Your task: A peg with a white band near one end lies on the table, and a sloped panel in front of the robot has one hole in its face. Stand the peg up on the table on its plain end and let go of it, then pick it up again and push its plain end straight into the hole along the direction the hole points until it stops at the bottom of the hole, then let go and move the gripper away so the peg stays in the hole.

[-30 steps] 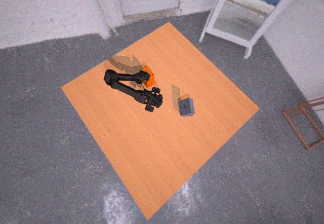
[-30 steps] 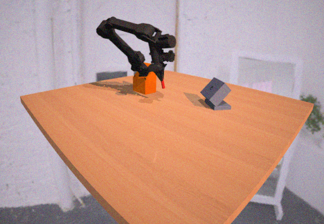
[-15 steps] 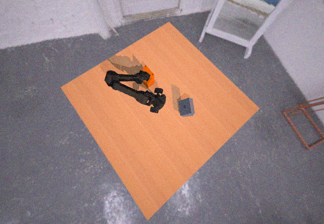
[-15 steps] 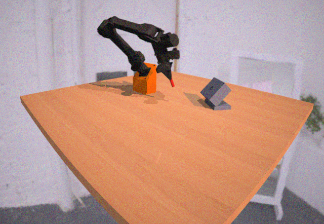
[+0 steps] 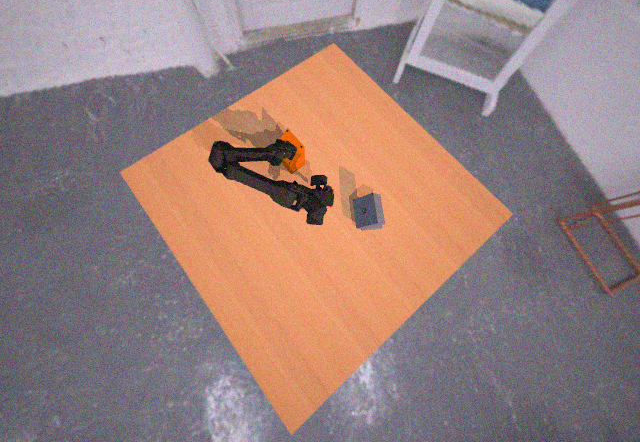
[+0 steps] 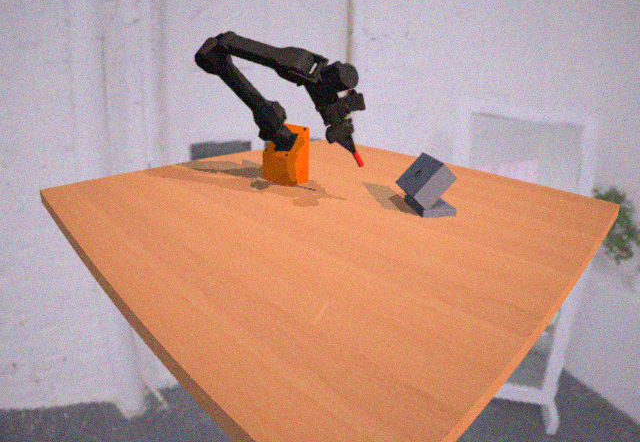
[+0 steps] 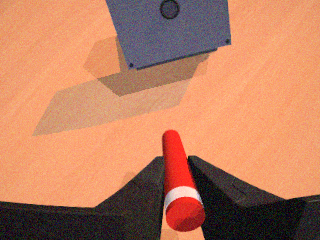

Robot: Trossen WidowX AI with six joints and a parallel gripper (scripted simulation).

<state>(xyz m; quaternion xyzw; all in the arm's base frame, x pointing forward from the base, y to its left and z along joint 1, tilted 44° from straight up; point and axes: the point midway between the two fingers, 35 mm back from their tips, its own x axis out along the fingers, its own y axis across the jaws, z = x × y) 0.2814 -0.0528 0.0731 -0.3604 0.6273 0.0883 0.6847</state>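
Right now my gripper tip is 140 mm short of the sloped panel, 120 mm to the right of it and 70 mm above it. From my gripper tip the other things lie so: peg: 10 mm to the right, 10 mm behind, 10 mm above; grey foot: 160 mm ahead, 140 mm below, 130 mm to the left.
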